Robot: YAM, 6 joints.
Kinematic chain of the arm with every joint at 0, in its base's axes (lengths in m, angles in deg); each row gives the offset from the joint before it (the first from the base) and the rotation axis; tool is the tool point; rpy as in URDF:
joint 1: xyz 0 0 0.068 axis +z
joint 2: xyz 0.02 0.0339 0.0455 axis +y
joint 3: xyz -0.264 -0.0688 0 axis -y
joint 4: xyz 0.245 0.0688 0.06 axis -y
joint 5: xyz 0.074 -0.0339 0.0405 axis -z
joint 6: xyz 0.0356 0 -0.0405 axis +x
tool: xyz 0 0 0 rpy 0 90 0
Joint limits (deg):
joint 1: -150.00..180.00
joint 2: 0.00..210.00
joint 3: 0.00..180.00
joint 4: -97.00..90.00
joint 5: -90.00..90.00
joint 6: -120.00..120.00
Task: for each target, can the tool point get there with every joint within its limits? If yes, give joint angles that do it. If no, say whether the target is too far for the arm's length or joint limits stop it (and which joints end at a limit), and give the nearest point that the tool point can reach.
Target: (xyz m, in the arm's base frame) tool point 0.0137 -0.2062 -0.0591
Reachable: yes | joints -86.69 135.11 26.53 29.54 -2.87 38.07
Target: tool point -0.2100 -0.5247 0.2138
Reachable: yes | joints -115.16 144.78 115.28 40.39 -67.98 -83.41
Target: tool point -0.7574 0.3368 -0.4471
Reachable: no: too far | nearest point -0.4931 0.2193 -0.2335 | short by 0.360 m
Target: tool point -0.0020 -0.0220 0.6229
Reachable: yes | joints -54.18 50.66 108.28 -19.22 24.02 -95.83
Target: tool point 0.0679 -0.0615 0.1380
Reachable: yes | joints -42.07 34.40 15.65 -50.90 0.27 -38.66
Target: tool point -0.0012 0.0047 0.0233
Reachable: yes | joints 141.86 176.94 24.45 -62.06 4.79 -25.47
